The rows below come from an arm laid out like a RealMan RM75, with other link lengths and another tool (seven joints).
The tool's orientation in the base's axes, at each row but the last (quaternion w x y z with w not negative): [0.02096, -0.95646, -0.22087, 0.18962]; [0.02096, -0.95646, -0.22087, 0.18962]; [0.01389, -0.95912, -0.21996, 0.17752]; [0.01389, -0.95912, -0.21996, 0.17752]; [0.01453, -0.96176, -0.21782, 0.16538]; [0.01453, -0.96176, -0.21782, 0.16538]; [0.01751, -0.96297, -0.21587, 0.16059]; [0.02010, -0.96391, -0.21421, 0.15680]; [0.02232, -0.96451, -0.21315, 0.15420]
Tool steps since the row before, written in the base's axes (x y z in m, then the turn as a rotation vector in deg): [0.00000, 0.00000, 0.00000, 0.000, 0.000, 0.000]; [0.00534, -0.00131, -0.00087, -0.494, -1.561, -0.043]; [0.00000, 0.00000, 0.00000, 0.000, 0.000, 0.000]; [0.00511, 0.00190, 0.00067, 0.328, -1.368, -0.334]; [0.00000, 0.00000, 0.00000, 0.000, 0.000, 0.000]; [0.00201, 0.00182, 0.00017, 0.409, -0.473, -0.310]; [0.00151, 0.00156, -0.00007, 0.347, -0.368, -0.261]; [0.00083, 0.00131, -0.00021, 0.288, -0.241, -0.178]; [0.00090, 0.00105, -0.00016, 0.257, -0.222, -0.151]
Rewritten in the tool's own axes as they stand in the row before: [0.00000, 0.00000, 0.00000, 0.000, 0.000, 0.000]; [0.00418, 0.00350, -0.00112, -1.067, 1.208, 0.292]; [0.00000, 0.00000, 0.00000, 0.000, 0.000, 0.000]; [0.00488, 0.00035, -0.00250, -0.197, 1.407, 0.270]; [0.00000, 0.00000, 0.00000, 0.000, 0.000, 0.000]; [0.00243, -0.00083, -0.00089, 0.244, 0.628, 0.181]; [0.00197, -0.00079, -0.00047, 0.220, 0.503, 0.151]; [0.00132, -0.00083, -0.00010, 0.199, 0.355, 0.086]; [0.00126, -0.00057, -0.00015, 0.172, 0.322, 0.070]
